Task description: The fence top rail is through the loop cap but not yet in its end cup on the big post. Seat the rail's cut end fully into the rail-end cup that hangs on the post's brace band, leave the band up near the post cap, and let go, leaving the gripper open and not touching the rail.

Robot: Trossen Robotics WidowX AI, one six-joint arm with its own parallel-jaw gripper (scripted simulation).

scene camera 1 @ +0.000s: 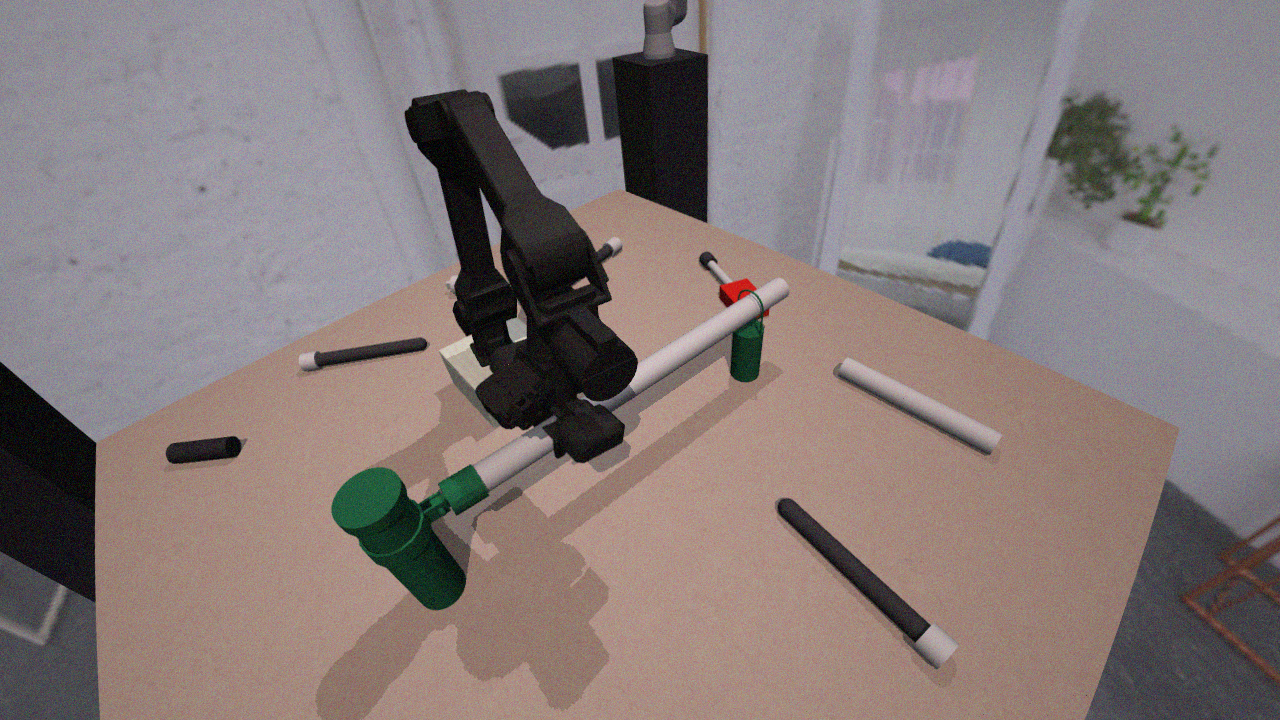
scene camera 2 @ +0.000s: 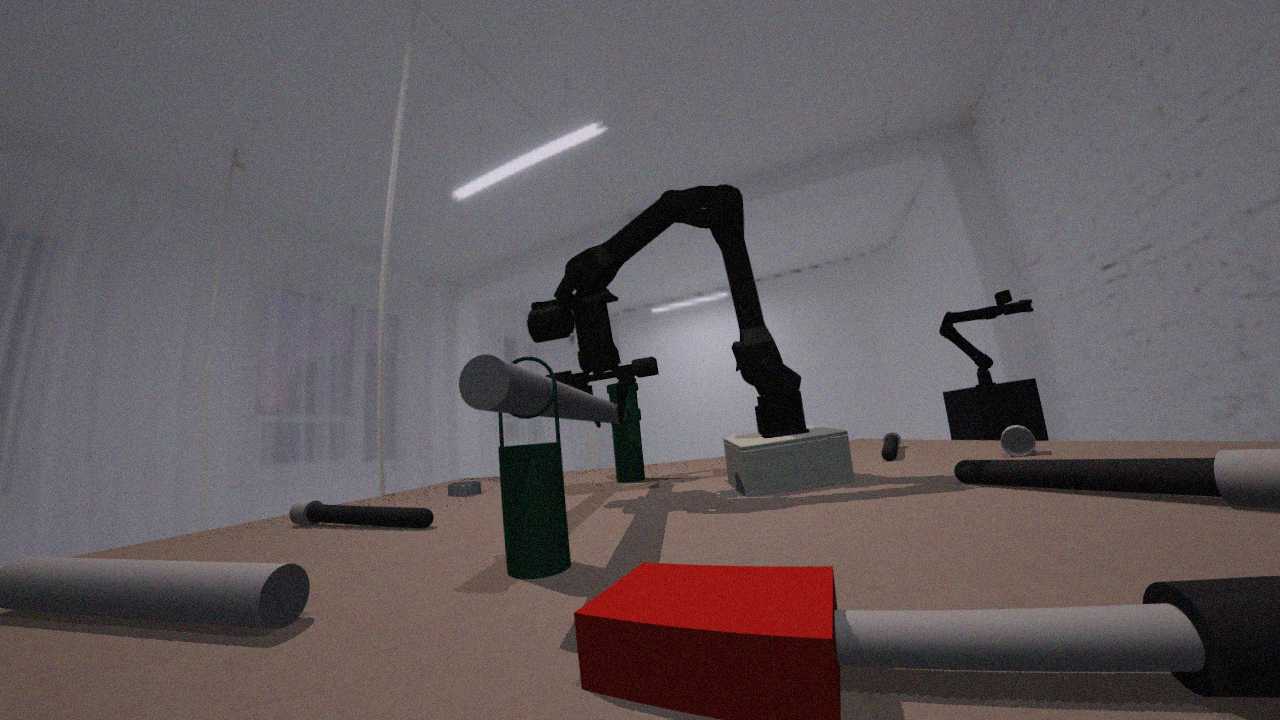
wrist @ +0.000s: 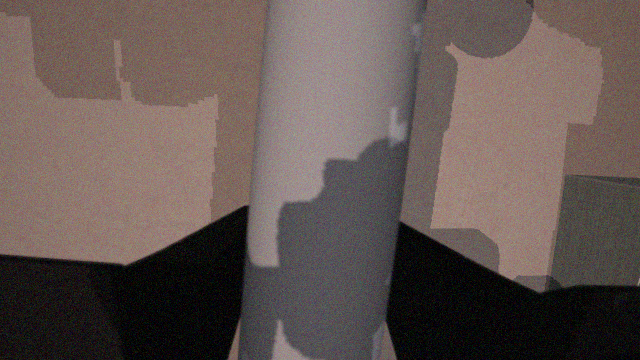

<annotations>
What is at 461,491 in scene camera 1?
A green rail-end cup.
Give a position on a rail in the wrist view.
336,98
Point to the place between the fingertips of my gripper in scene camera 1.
550,447
</annotations>
